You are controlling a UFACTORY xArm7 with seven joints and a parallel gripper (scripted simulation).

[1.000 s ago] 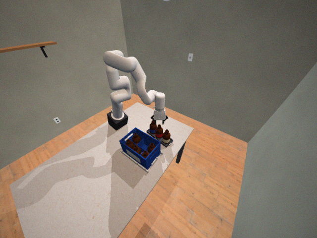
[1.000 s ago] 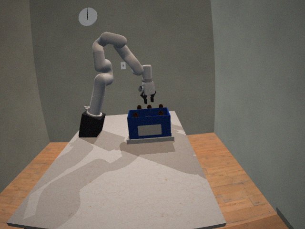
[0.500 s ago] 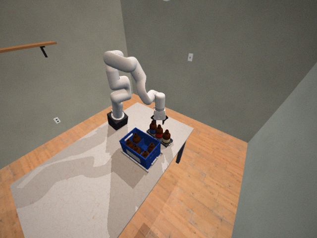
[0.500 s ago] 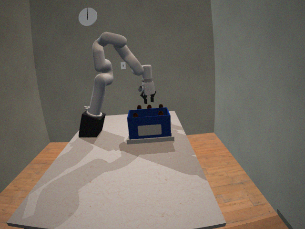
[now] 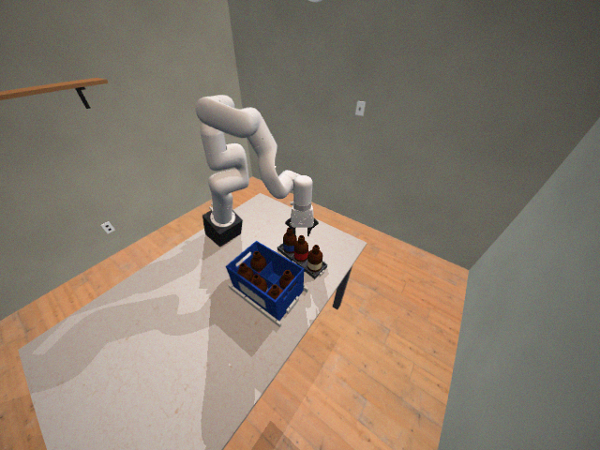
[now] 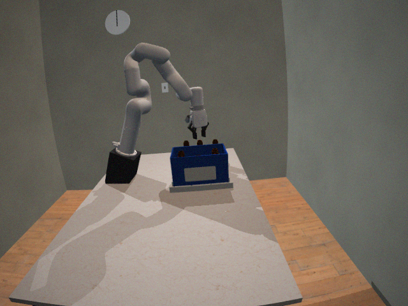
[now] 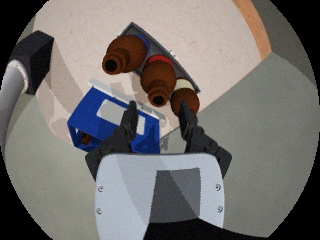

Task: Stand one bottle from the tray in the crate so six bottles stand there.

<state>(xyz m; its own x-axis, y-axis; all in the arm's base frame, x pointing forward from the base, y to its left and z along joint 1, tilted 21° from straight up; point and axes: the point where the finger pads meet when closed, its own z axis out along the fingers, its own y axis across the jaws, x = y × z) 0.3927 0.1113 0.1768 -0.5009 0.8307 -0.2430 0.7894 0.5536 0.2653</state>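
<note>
Right now my hand is 18 cm above the dark tray. Round my hand: blue crate: 25 cm to the right, 11 cm below, 3 cm behind.
</note>
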